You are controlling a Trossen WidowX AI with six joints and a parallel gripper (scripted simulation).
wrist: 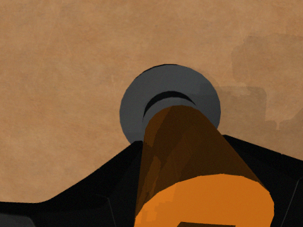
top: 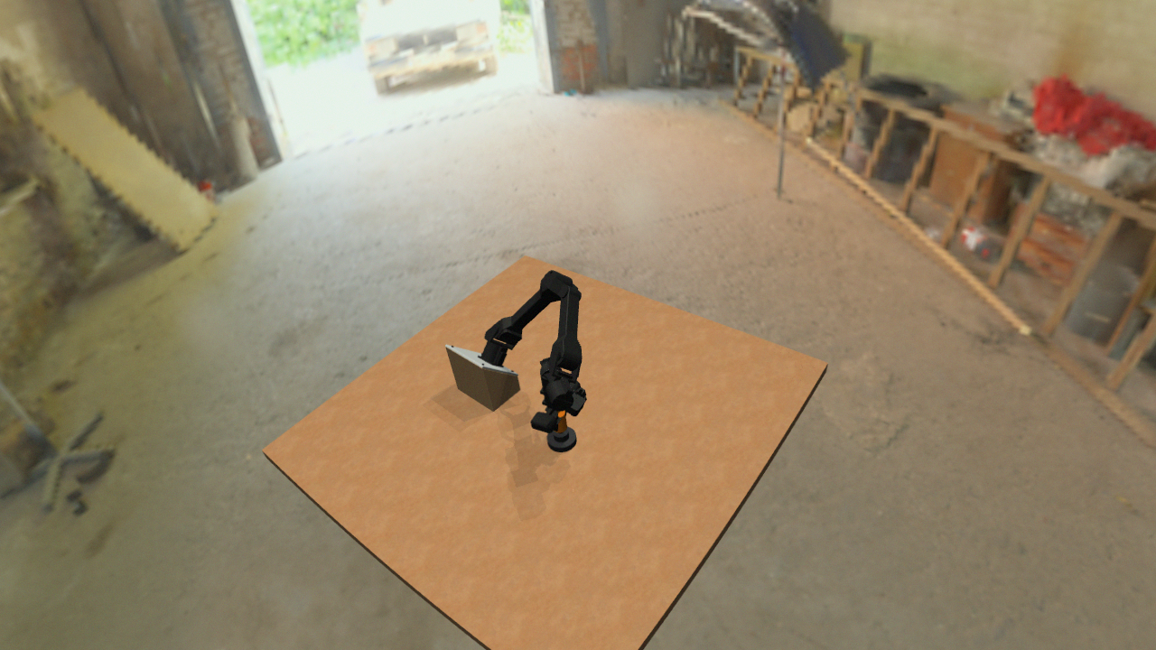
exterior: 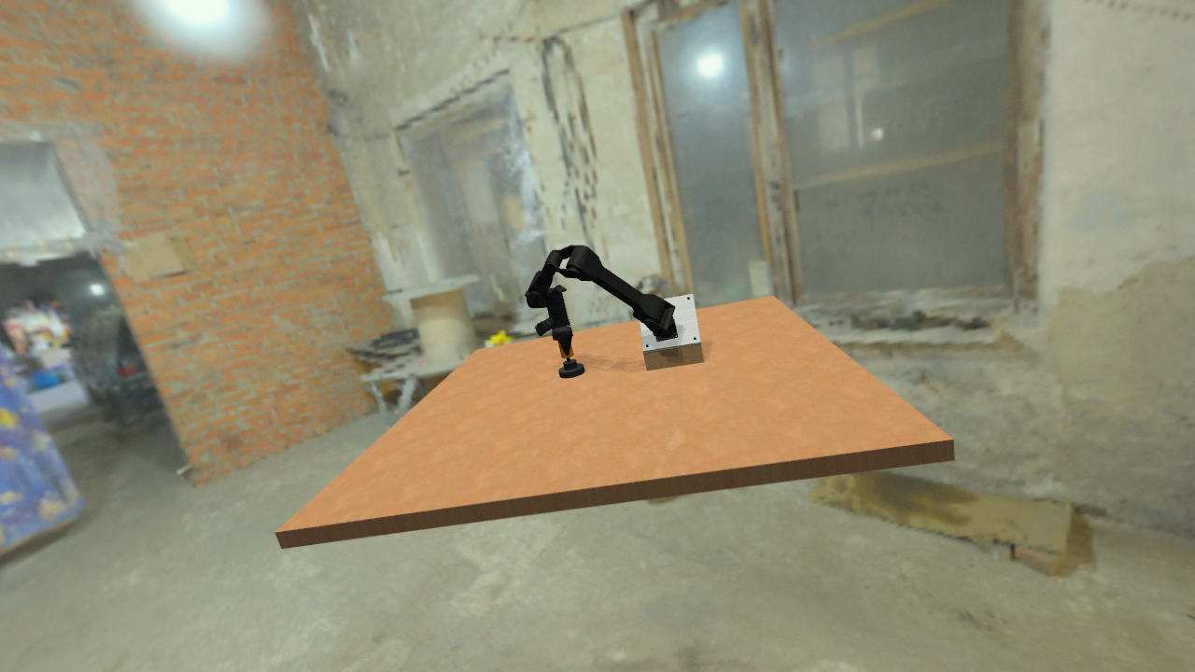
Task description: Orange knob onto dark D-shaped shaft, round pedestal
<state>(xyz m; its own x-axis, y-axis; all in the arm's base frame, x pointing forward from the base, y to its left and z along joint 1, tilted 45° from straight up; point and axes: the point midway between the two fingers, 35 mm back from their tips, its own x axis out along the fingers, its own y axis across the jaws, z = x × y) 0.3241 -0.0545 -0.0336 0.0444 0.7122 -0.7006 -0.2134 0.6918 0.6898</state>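
The pedestal is 4 cm below my gripper tip. The rest, counted from my gripper tip: orange knob 2 cm above.
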